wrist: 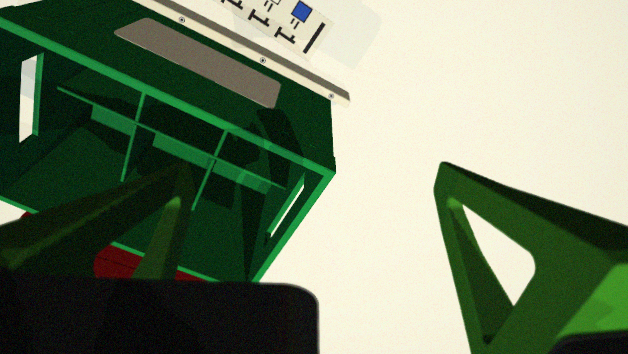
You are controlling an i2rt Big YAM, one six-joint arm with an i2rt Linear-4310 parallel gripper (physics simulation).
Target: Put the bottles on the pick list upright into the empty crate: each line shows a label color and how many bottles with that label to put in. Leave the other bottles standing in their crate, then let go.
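Note:
A green crate with thin dividers fills the upper left of the wrist view, seen at a slant. No bottle can be made out in its visible compartments; part of its inside is dark or hidden behind the left finger. The pick list is cut off by the top edge; a blue square and part of another square show, with black marks beside them. My gripper is open and empty. Its left finger overlaps the crate in the view, and its right finger appears over the pale surface to the right. The bottles do not show in this view.
A pale rail with screws runs along the crate's far side. A grey-brown panel is on that crate wall. A red object shows in part past the crate's near edge, mostly hidden by the left finger and the black gripper body.

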